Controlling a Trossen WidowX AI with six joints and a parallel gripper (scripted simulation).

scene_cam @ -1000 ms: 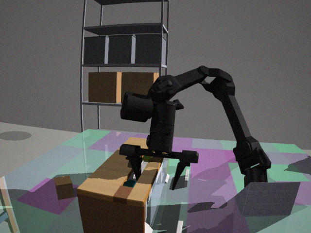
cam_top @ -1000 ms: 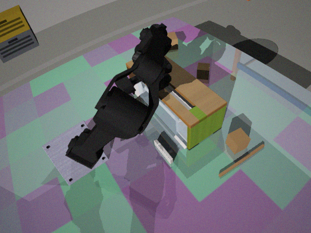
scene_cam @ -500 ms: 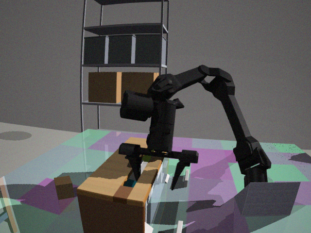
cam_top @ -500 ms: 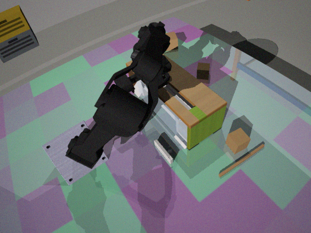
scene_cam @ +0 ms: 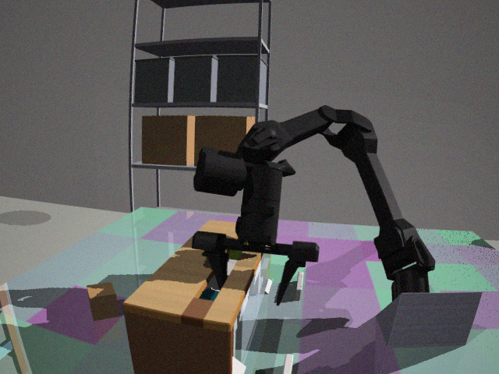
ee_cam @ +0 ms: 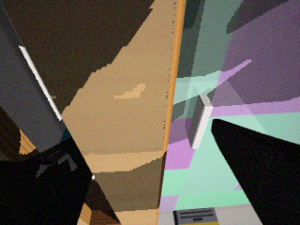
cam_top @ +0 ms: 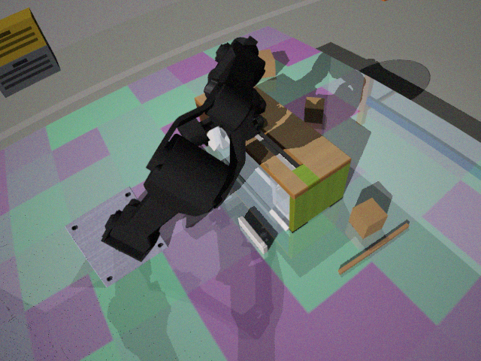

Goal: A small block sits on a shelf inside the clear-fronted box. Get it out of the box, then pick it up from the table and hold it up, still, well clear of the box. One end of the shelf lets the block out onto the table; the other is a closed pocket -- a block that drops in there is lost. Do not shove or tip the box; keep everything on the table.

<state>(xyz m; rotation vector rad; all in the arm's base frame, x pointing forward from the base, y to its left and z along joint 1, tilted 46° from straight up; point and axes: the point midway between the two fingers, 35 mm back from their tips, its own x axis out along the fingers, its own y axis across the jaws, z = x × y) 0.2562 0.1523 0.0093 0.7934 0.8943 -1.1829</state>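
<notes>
My gripper tip is now 50 mm short of the teal block and 30 mm to the right of it. Round my gripper tip: thin wooden stick (150 mm ahead, 370 mm to the right, 80 mm below); then box (40 mm ahead, 60 mm to the right, 20 mm below).
</notes>
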